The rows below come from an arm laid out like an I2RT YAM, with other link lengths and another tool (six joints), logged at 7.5 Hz.
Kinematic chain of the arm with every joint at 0, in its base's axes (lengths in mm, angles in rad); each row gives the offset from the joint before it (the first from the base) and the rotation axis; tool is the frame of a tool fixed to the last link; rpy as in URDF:
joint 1: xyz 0 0 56.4 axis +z
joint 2: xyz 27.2 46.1 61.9 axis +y
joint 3: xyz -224.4 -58.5 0 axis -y
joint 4: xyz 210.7 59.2 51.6 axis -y
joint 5: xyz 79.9 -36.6 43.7 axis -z
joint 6: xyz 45.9 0 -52.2 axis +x
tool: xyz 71 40 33 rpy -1.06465 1.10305 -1.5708
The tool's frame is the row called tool.
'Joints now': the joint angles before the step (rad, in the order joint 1, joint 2, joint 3, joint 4, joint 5, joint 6). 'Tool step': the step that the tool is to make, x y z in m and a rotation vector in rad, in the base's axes. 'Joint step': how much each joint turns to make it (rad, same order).
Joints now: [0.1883 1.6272 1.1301 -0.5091 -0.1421 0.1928]
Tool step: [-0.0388 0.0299 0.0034 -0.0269 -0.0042 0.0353]
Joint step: [0.1377 -0.1267 -0.1035 -0.0185 0.0779 0.0722]
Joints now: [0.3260 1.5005 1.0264 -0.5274 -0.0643 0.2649]
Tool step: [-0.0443 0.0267 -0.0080 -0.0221 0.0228 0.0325]
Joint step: [0.1617 -0.1039 -0.1084 -0.0226 0.0778 0.1038]
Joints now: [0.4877 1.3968 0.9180 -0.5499 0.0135 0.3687]
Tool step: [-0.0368 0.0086 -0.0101 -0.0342 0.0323 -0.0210]
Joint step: [0.1340 -0.0836 -0.0822 -0.0544 0.0870 0.1290]
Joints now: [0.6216 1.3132 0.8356 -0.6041 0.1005 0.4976]
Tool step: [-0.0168 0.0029 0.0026 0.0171 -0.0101 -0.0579]
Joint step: [0.0869 -0.0616 -0.0396 -0.0209 0.0618 0.1323]
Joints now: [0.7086 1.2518 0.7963 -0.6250 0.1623 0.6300]
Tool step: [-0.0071 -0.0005 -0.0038 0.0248 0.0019 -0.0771]
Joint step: [0.0536 -0.0186 -0.0351 0.0085 0.0437 0.1269]
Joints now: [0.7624 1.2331 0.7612 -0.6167 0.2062 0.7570]
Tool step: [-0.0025 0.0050 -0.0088 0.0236 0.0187 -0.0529]
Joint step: [0.0418 0.0333 -0.0160 0.0313 0.0166 0.1003]
